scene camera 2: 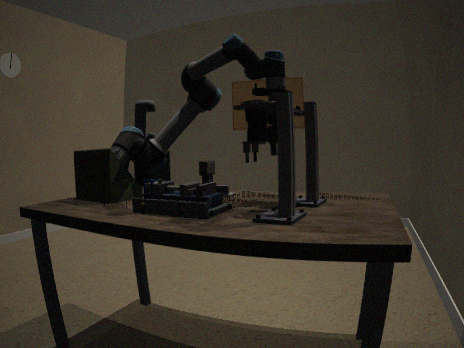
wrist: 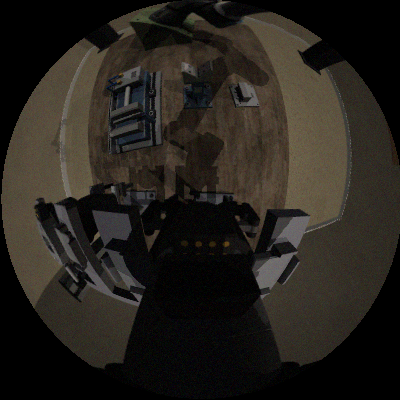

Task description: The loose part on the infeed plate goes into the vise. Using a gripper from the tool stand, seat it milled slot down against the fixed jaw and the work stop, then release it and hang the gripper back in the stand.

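Frame: origin at the arm's base, x back, y left, z down, level; centimetres.
Seen in the pictures: arm's base, origin of its link: [scene camera 2: 112,168].
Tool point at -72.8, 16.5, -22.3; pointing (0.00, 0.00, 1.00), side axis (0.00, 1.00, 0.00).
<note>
Pixels of each thing's middle, then the offset from my tool point to it, as dx, dy, dz. "*": a spot on its surface instead.
- small block, middle of its body: [wrist: 242,91] [scene camera 2: 221,189] +32.2, +12.9, +33.6
- light plate, a spot on its surface: [wrist: 253,102] * +30.0, +17.4, +35.5
- grey vise, middle of its body: [scene camera 2: 180,196] [wrist: 129,105] +26.8, -23.6, +31.4
- stand's rear post, a spot on its surface: [scene camera 2: 311,150] * -11.5, +3.9, +16.6
- blue fixture, middle of its body: [wrist: 196,83] [scene camera 2: 207,181] +29.9, -1.9, +28.3
The loose part, a small block [wrist: 244,92], sits on the light plate [wrist: 253,102] at the right of the table in the wrist view; its slot cannot be made out. The blue and grey vise [scene camera 2: 175,206] [wrist: 131,120] stands on the left, with no part visible between its jaws. The tool stand [scene camera 2: 285,160] [wrist: 285,220] carries two dark grippers. The arm's wrist is right over one bay, very close above or on a gripper [wrist: 200,220]. That gripper's finger links stand apart on both sides of its body, and nothing shows between them; its tips are partly hidden.
The other hanging gripper [scene camera 2: 251,152] is in the neighbouring bay. The stand's rear post [scene camera 2: 311,150] rises behind. A blue fixture [wrist: 197,96] stands between vise and light plate. A green box [scene camera 2: 93,175] [wrist: 155,31] is near the arm's base. An orange translucent panel [scene camera 2: 242,89] is behind the stand.
</note>
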